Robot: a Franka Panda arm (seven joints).
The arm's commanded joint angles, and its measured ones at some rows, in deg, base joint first. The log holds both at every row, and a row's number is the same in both.
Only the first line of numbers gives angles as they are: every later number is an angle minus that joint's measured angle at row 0.
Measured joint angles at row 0:
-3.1 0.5 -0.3 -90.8 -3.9 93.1 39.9
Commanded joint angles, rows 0 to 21:
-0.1 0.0 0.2 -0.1 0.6 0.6 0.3
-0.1 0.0 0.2 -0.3 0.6 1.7 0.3
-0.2 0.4 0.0 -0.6 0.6 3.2 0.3
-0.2 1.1 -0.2 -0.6 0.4 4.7 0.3
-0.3 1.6 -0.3 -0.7 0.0 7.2 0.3
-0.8 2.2 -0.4 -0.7 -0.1 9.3 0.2
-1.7 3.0 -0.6 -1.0 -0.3 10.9 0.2
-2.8 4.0 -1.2 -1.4 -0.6 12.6 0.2
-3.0 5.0 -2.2 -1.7 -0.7 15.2 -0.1
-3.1 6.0 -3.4 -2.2 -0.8 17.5 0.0
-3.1 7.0 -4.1 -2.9 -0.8 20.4 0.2
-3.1 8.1 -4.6 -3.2 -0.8 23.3 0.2
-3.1 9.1 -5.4 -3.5 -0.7 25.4 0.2
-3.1 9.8 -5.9 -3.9 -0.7 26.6 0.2
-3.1 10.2 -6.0 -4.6 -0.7 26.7 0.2
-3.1 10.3 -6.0 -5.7 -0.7 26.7 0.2
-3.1 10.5 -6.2 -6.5 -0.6 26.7 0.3
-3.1 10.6 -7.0 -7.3 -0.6 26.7 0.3
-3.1 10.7 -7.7 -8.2 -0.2 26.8 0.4
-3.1 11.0 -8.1 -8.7 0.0 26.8 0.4
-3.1 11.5 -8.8 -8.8 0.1 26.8 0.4
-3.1 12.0 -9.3 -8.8 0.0 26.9 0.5
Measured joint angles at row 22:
-3.3 11.6 -7.7 -7.4 -0.2 25.6 0.1
